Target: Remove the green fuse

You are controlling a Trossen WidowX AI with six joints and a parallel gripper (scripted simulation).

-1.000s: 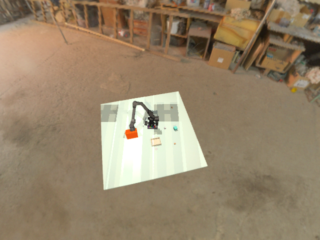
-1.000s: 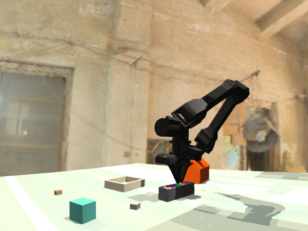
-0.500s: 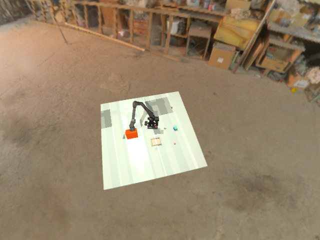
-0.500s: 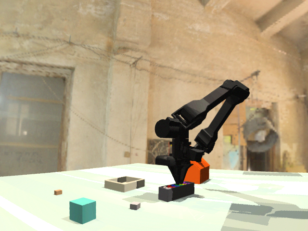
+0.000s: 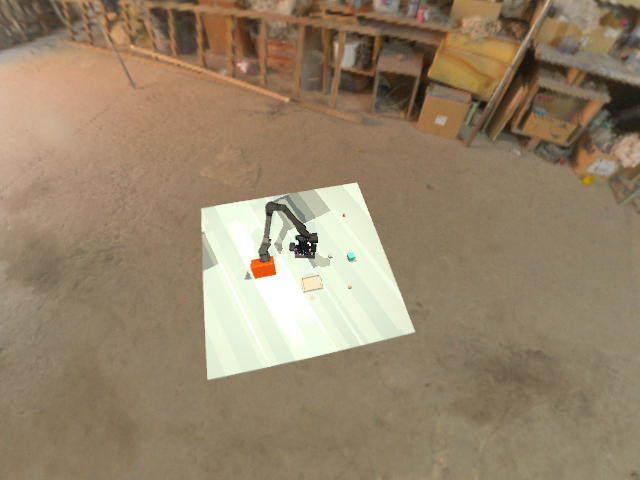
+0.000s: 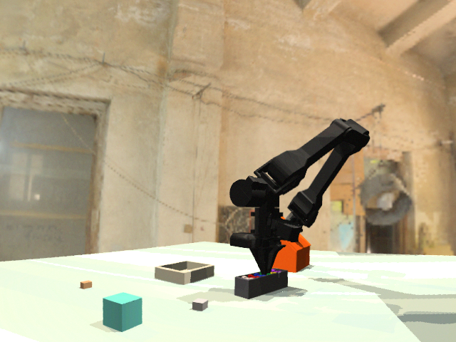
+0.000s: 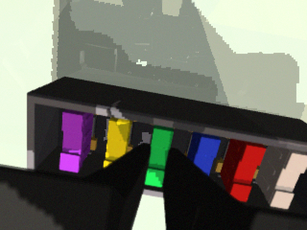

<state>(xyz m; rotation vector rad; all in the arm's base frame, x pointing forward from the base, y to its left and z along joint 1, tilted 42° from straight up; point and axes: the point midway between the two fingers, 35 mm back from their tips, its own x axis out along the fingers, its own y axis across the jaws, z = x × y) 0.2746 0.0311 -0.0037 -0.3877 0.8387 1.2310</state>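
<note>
The beige tray is 10 mm behind my gripper tip, 230 mm to the right of it and 30 mm below it. Round my gripper tip: small grey cube: 180 mm ahead, 70 mm to the right, 30 mm below; then green fuse: 10 mm below; then teal cube: 310 mm ahead, 130 mm to the right, 10 mm below.
</note>
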